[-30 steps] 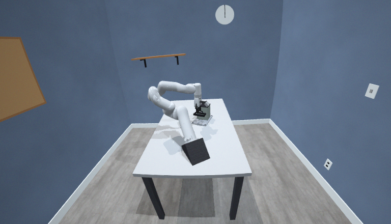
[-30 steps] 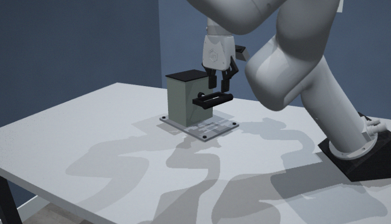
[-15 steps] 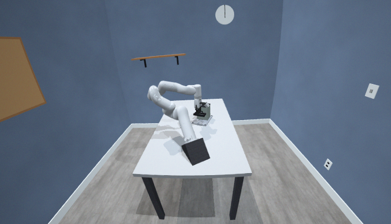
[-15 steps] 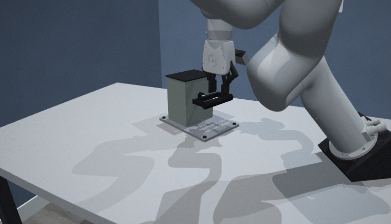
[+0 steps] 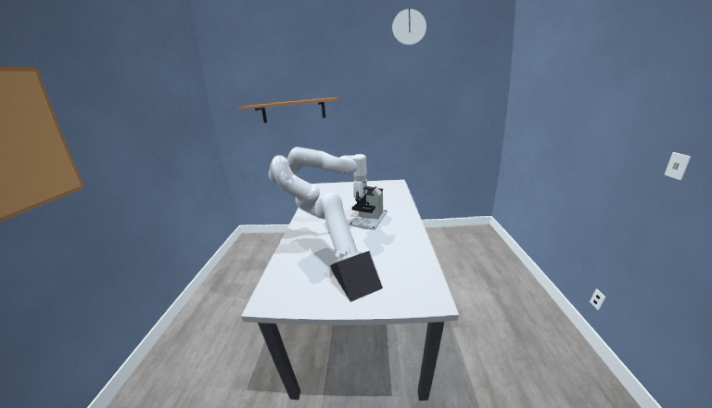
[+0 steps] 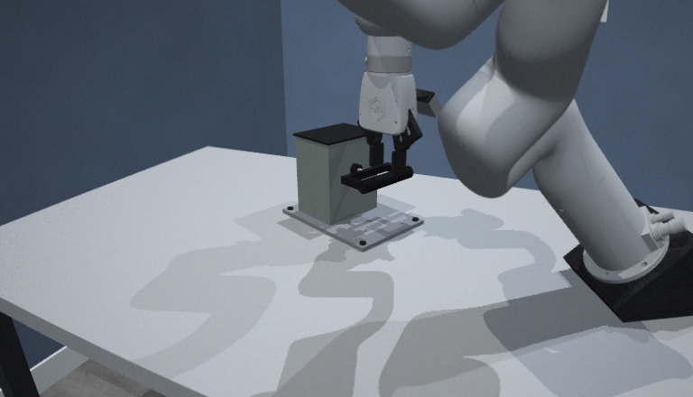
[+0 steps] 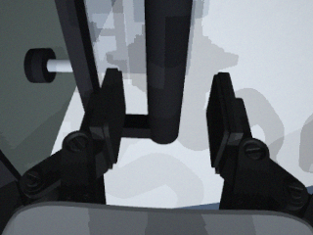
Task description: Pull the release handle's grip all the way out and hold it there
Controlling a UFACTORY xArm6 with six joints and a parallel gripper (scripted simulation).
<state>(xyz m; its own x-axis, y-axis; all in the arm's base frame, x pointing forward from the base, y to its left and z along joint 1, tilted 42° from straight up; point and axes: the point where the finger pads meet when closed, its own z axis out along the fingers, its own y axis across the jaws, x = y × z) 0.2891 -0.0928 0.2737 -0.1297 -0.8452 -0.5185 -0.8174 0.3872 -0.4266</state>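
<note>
My gripper is now 9 cm short of the grey baseplate, 1 cm to the left of it and 14 cm above it.
</note>
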